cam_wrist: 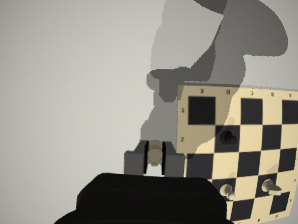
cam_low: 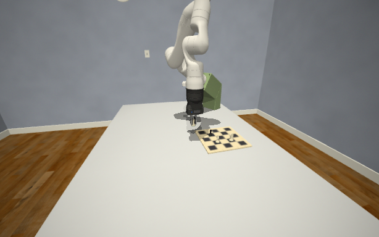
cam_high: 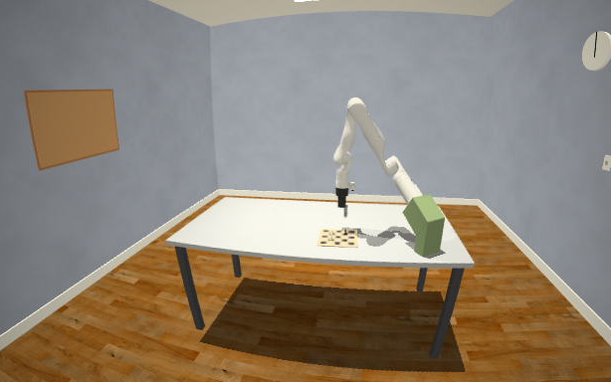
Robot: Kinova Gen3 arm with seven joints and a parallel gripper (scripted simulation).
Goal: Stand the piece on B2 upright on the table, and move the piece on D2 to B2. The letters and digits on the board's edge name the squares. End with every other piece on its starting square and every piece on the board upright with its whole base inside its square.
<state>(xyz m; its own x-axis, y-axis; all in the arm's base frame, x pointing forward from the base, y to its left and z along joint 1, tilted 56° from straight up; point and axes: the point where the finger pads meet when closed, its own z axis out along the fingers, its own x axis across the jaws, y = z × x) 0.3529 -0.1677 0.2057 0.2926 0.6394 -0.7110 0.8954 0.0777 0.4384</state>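
My gripper is now 90 mm to the right of the black piece, 80 mm above it and 20 mm short of it. Also, from my hand: small chessboard 120 mm to the left, 100 mm below, 70 mm ahead; then pale piece 10 mm below.
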